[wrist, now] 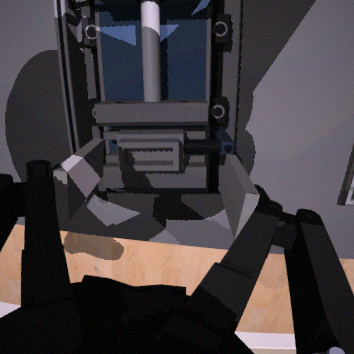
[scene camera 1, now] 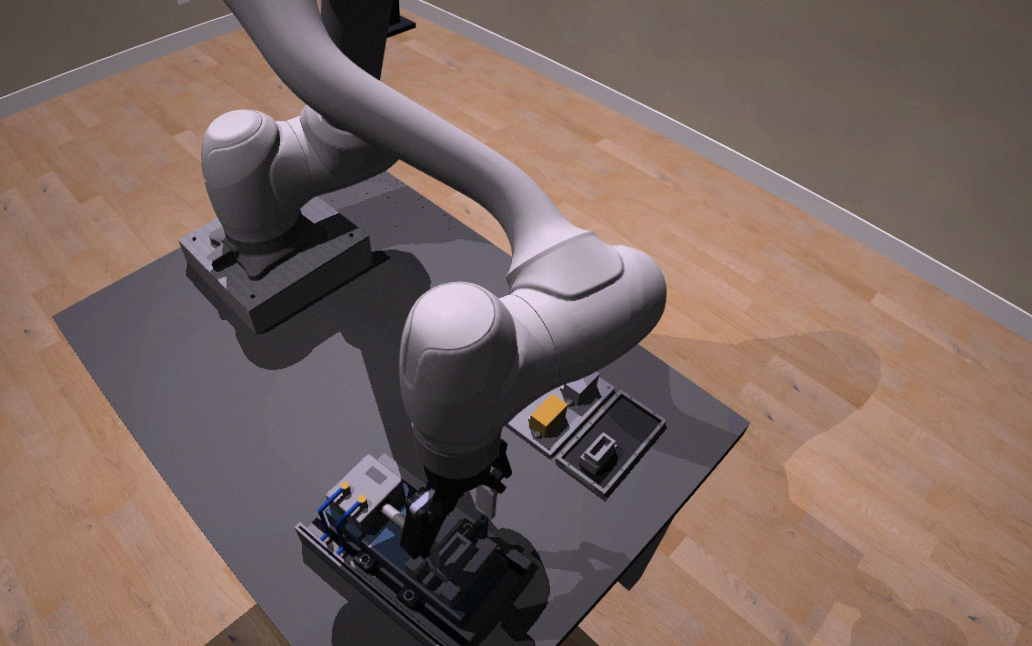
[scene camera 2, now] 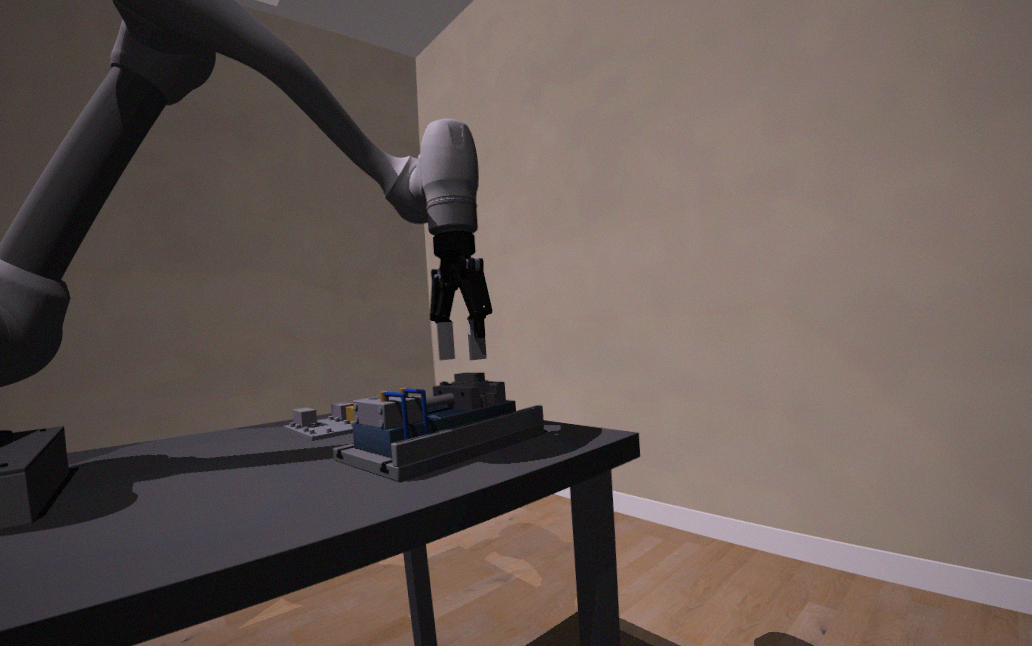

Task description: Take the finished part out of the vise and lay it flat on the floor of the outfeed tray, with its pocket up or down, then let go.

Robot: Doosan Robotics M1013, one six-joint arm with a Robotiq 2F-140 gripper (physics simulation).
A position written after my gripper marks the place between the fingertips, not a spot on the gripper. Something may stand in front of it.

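Yellow block [scene camera 1: 545, 418] visible; in the wrist view the block is out of frame. A light plate appears at [scene camera 1: 576, 415] and [scene camera 2: 338, 428]. A fixed jaw is seen at [scene camera 1: 467, 574] and, in the wrist view, [wrist: 193, 175]. A moving jaw [scene camera 2: 471, 400] is visible. My gripper is seen at [scene camera 2: 462, 359], [scene camera 1: 458, 534] and, in the wrist view, [wrist: 162, 164].
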